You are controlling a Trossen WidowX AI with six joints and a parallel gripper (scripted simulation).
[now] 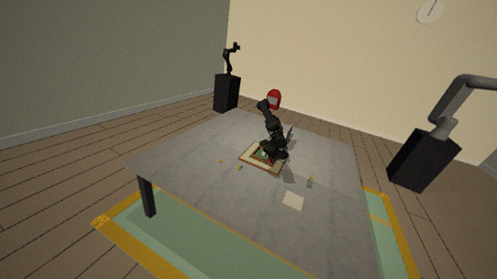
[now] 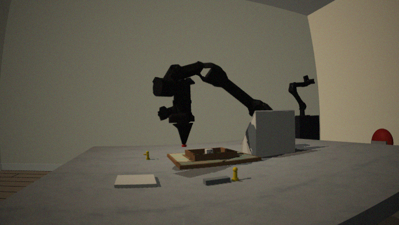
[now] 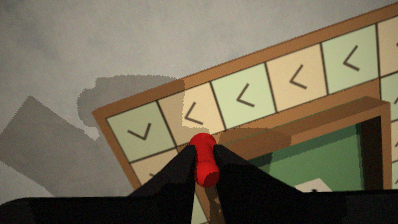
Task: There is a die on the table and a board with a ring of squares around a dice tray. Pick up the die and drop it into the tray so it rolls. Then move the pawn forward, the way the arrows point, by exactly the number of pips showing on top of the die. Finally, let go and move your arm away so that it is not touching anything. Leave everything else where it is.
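The white die lies 100 mm behind my gripper tip, 90 mm to the right of it and 50 mm below it. From my gripper tip the other things lie so: red pawn 10 mm above; flat tile 230 mm to the left, 150 mm ahead, 70 mm below; dice tray floor 100 mm behind, 80 mm to the right, 60 mm below.
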